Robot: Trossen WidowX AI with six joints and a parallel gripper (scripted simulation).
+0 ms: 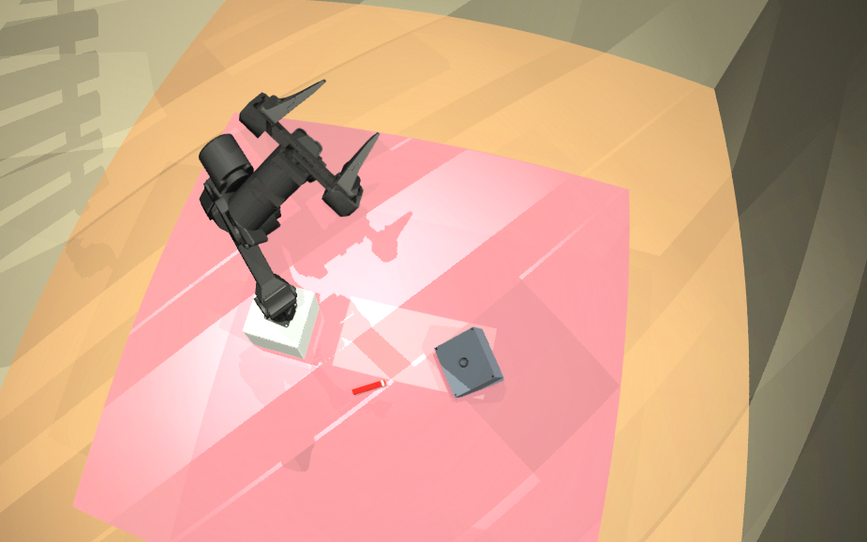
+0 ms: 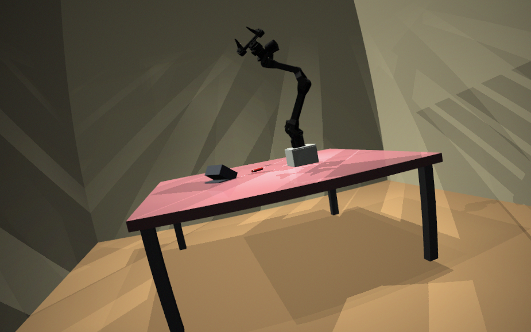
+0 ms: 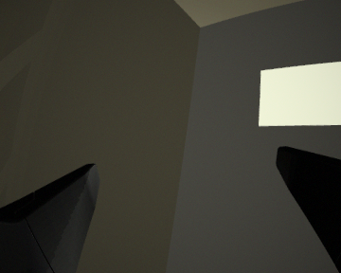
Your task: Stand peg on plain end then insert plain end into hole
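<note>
Right now the red peg is 760 mm below my gripper tip, 120 mm to the right of it and 40 mm ahead of it. Also, from my gripper tip: grey sloped panel (740 mm below, 230 mm ahead, 10 mm to the right).
</note>
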